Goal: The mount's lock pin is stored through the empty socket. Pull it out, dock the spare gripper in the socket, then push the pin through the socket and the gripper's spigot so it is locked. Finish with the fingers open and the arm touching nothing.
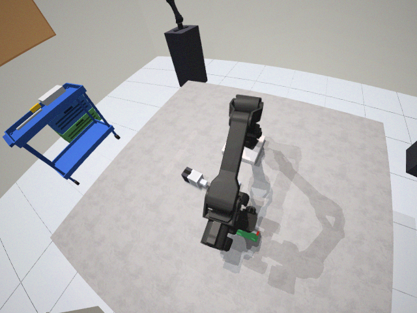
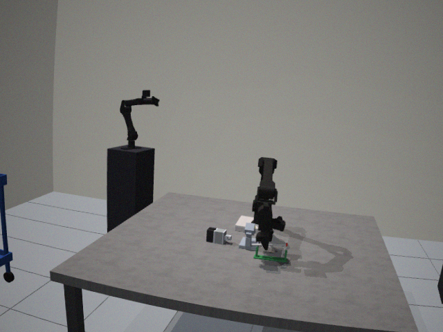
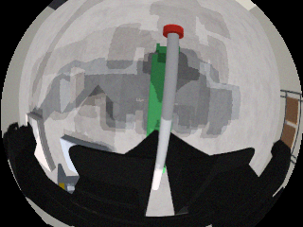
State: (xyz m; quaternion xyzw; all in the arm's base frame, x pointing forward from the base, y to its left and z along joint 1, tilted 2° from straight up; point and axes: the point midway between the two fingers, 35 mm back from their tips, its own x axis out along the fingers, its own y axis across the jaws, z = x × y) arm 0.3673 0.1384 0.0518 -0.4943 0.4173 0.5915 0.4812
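The green cradle lies 20 mm to the left of my gripper tip and 20 mm below it. Round my gripper tip: mount 90 mm behind, 100 mm to the right, 20 mm above; then spare gripper 80 mm behind, 240 mm to the right, 10 mm below.
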